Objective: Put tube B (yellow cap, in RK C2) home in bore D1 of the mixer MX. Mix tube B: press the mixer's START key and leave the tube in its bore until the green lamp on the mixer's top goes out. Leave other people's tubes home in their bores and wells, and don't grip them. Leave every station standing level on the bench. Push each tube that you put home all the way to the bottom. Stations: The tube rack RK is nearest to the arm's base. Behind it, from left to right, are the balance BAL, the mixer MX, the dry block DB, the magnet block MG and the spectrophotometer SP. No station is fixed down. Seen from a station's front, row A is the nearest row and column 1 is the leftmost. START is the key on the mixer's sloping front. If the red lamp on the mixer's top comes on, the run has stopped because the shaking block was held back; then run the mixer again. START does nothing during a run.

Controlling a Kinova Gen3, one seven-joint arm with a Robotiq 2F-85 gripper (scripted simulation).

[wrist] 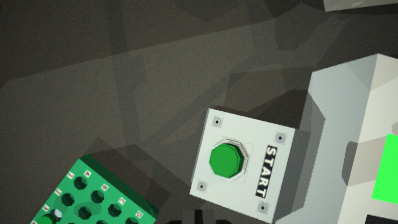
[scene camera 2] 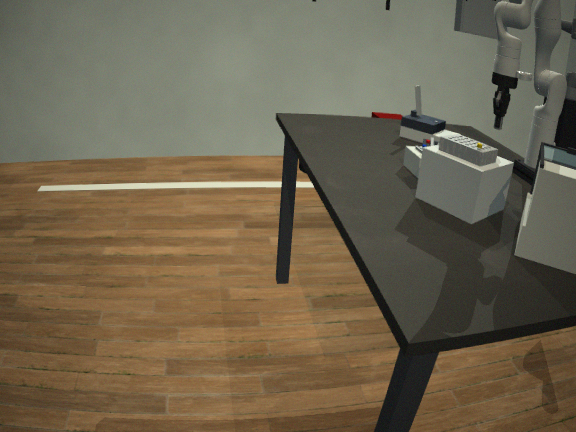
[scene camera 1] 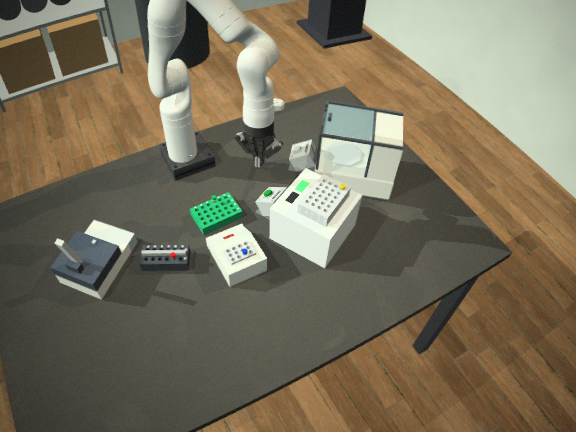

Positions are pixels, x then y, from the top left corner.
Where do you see a spectrophotometer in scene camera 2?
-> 415, 127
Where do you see a balance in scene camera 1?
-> At 346, 152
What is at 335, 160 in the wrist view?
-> A white mixer MX.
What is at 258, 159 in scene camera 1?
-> My gripper.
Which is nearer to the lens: the white mixer MX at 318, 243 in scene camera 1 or the green rack RK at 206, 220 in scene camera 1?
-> The white mixer MX.
